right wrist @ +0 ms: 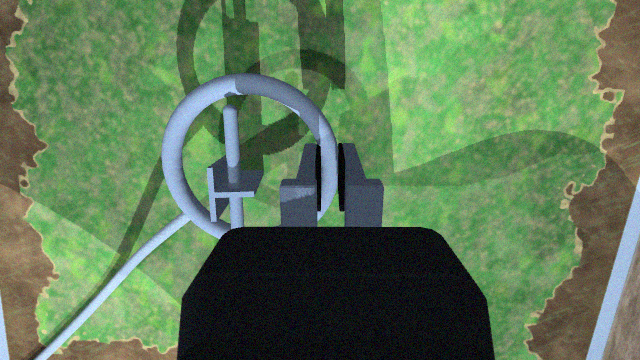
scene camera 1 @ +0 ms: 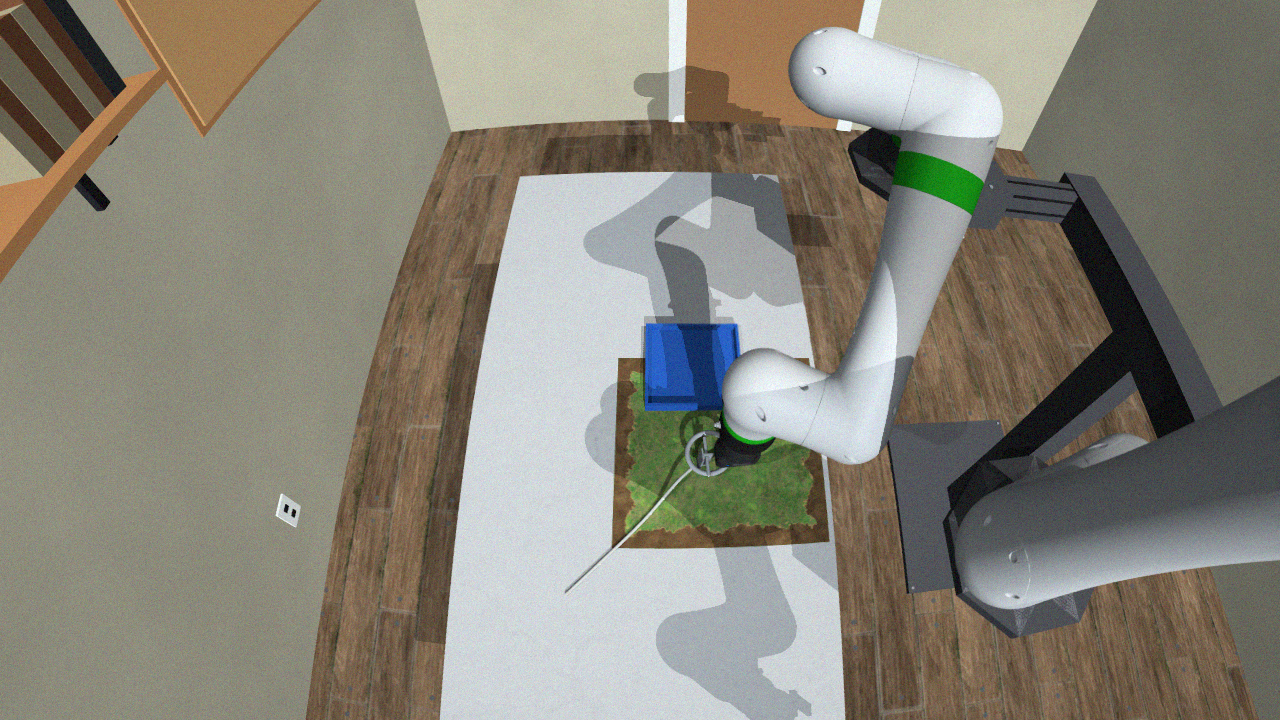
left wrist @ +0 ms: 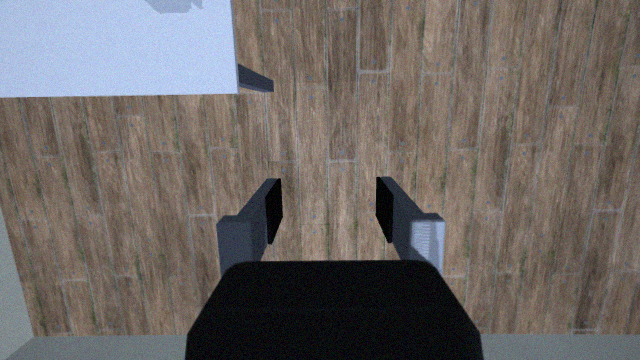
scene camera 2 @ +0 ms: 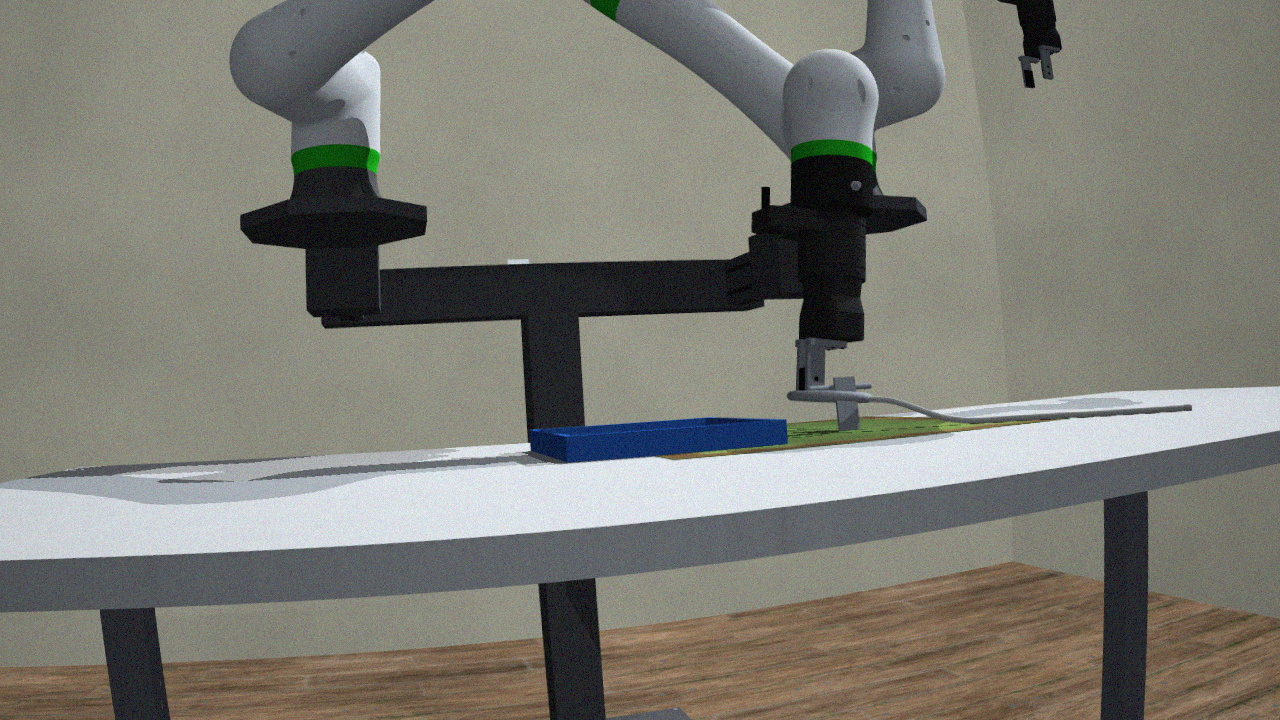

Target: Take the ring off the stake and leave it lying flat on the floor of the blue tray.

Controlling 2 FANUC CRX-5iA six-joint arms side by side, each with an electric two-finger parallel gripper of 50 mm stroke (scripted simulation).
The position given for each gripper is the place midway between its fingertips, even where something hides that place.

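Note:
Left gripper [scene camera 2: 1039, 83], [left wrist: 328, 197]. Right gripper [scene camera 2: 809, 400], [right wrist: 329, 164]. Blue tray [scene camera 2: 600, 442], [scene camera 1: 685, 365]; out of frame in the right wrist view. Grey ring [scene camera 2: 828, 396]; out of frame in the left wrist view. Grey stake [scene camera 2: 847, 411].

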